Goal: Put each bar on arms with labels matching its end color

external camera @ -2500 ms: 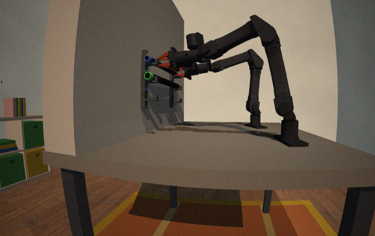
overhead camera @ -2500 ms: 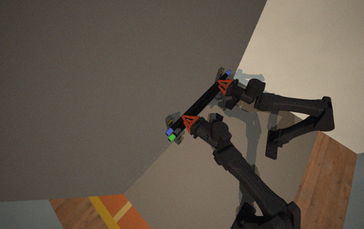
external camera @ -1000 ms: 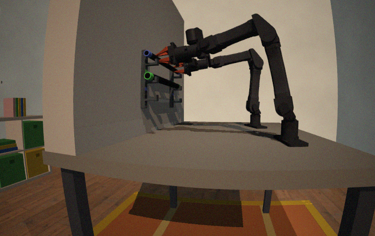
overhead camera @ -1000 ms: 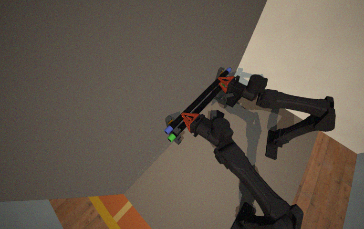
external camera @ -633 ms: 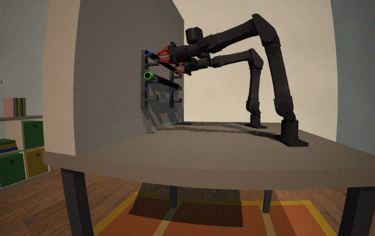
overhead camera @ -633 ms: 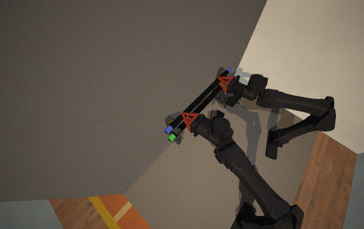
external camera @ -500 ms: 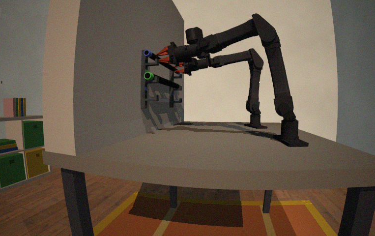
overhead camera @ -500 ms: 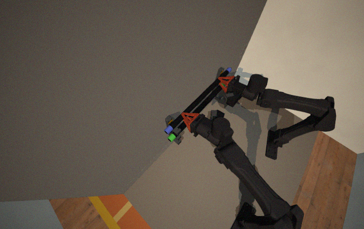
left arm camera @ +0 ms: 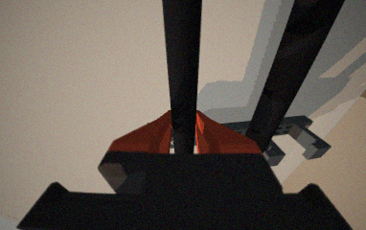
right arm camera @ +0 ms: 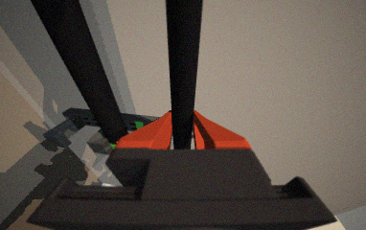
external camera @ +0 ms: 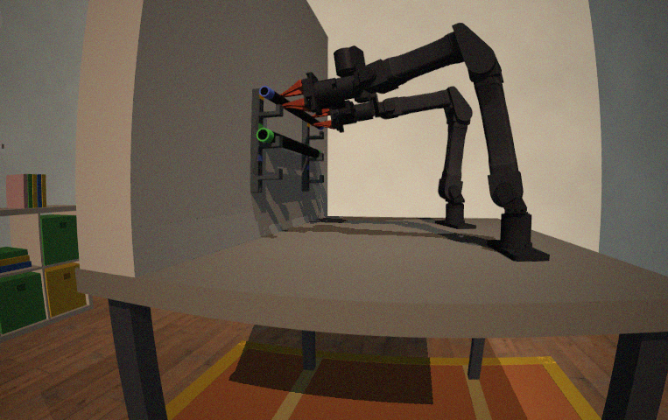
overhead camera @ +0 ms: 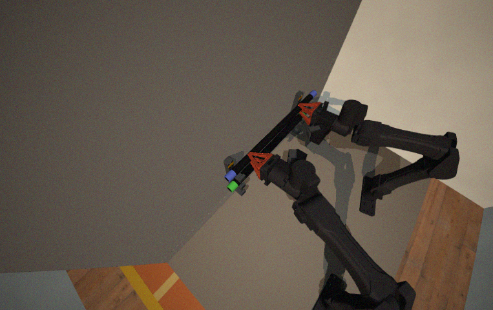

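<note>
Now: the green-ended bar 1 cm behind my left hand, 14 cm to the right of it and 10 cm below it. From my left hand the other things lie so: blue-ended bar: 1 cm behind, 15 cm to the right; then grey wall panel: 10 cm ahead, 14 cm to the right, 8 cm above.
The blue-ended bar lies 20 mm ahead of my right hand and 140 mm to the left of it. Round my right hand: green-ended bar (30 mm ahead, 160 mm to the left, 100 mm below); grey wall panel (130 mm ahead, 150 mm to the left, 80 mm above).
</note>
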